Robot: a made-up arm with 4 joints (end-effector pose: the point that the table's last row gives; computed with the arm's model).
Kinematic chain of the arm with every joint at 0, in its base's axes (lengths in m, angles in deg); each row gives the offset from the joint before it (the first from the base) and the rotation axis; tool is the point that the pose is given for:
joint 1: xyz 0 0 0.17 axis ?
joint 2: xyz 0.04 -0.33 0 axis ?
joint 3: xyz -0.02 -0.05 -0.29 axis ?
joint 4: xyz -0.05 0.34 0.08 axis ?
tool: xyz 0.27 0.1 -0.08
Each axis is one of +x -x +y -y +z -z.
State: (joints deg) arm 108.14 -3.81 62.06 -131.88
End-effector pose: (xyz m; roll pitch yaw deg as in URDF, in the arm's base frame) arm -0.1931 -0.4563 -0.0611 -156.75 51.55 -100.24
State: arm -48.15 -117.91 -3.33 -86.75
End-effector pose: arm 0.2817 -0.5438 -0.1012 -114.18 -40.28 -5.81
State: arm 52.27 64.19 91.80 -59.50
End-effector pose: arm 0.1339 -0.3538 0.5739 85.07 -50.48 7.40
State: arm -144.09 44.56 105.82 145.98
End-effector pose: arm 0.1480 -0.6854 0.1109 -95.68 -26.38 -12.77
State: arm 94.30 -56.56 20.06 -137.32
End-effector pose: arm -0.1728 -0.0118 0.2904 98.35 40.18 140.56
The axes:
joint 1: -y
joint 2: +z
joint 3: +x
joint 4: +y

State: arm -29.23 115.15 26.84 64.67
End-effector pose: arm -0.4275 -0.5379 0.1018 61.09 25.76 166.26
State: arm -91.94 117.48 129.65 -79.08
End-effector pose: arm -0.1797 -0.0072 -0.3555 -134.33 34.18 141.33
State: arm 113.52 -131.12 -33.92 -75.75
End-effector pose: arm 0.1007 -0.7112 0.6109 53.09 5.50 -147.07
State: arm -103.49 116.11 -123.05 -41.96
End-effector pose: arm -0.7631 -0.1111 0.2832 -38.51 -63.21 110.91
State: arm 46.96 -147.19 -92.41 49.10
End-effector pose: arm 0.4380 -0.1493 -0.4191 -107.78 42.81 157.57
